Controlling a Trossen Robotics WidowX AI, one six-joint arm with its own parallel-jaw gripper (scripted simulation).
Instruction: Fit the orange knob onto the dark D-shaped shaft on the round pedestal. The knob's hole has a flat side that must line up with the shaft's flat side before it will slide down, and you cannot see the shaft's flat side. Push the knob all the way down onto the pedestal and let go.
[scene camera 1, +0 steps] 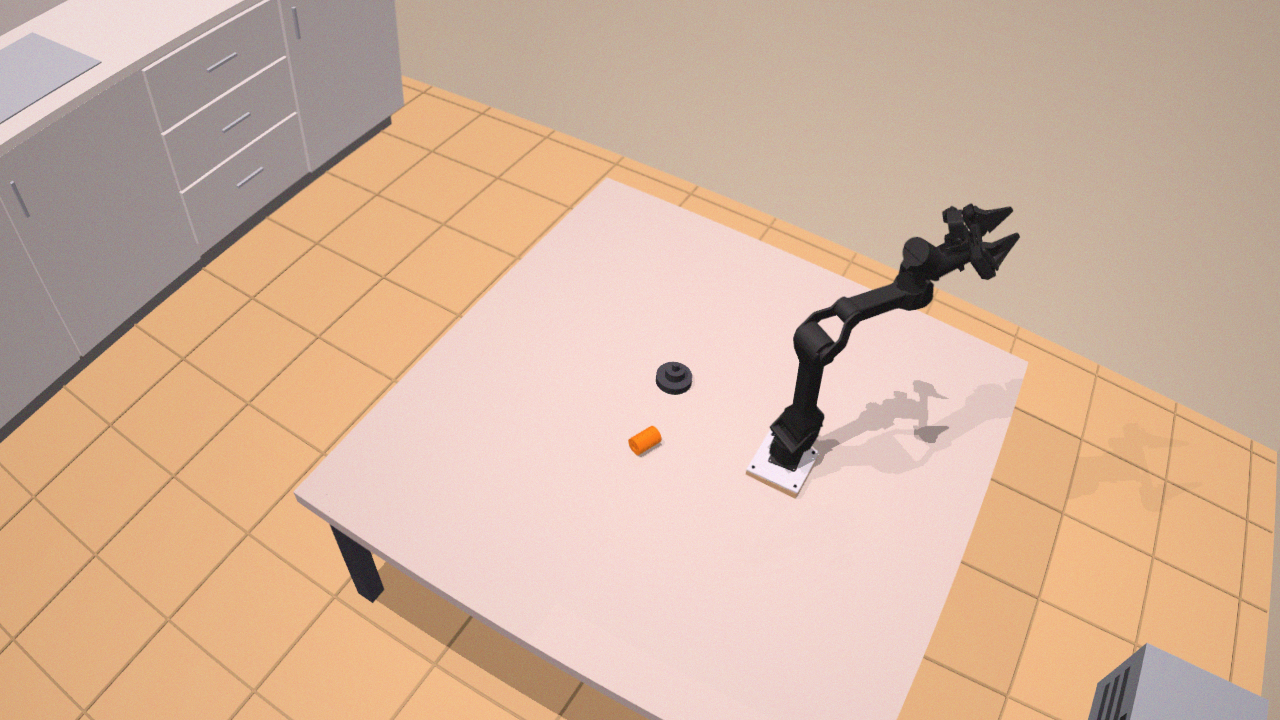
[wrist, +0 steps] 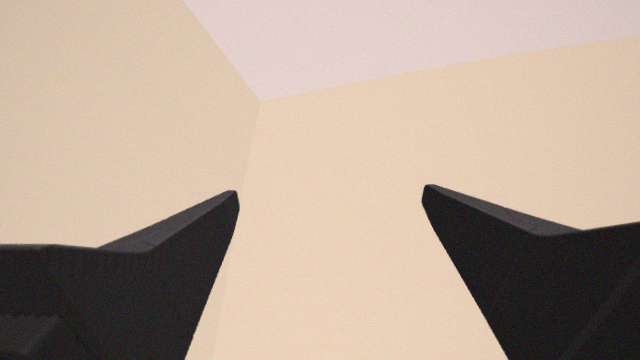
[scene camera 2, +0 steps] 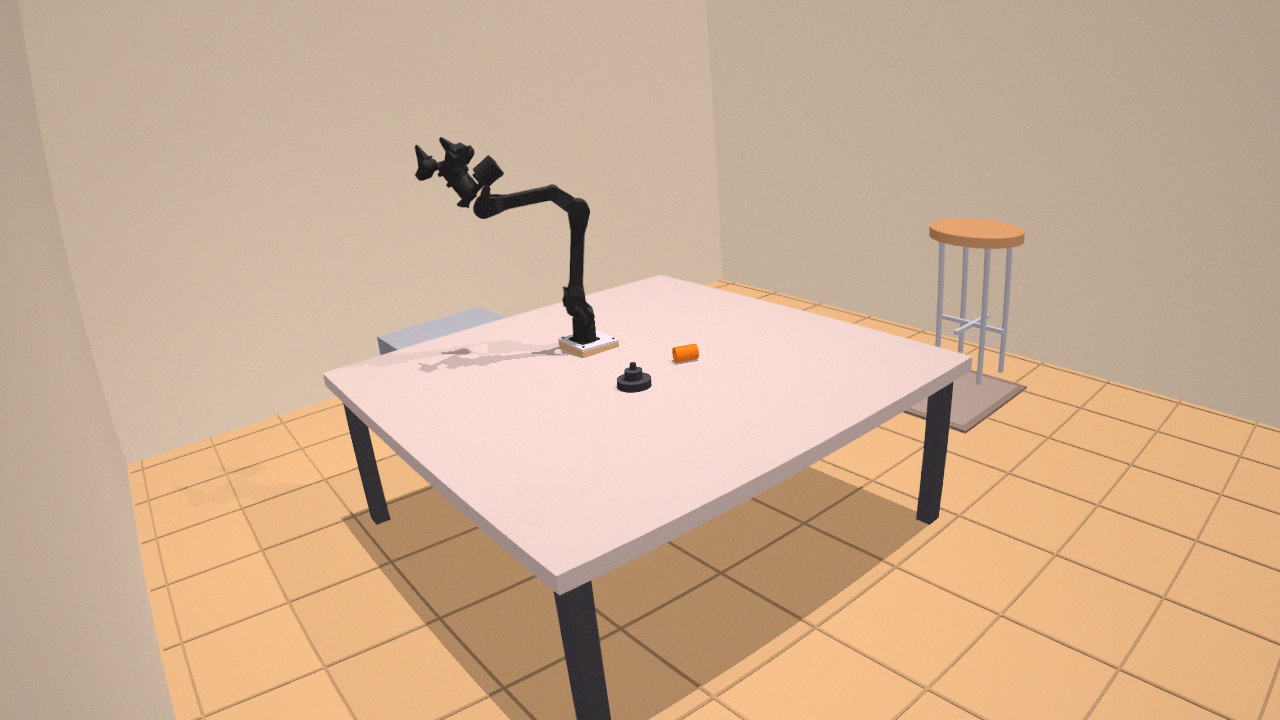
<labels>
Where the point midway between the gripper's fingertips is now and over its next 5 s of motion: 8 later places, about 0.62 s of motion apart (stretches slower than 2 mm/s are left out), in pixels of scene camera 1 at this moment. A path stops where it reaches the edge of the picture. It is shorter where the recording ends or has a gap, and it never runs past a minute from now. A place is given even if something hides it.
My gripper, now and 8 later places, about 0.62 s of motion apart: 1015, 221; 897, 174; 746, 204; 638, 312; 638, 424; 639, 433; 638, 441; 639, 445; 640, 443
</labels>
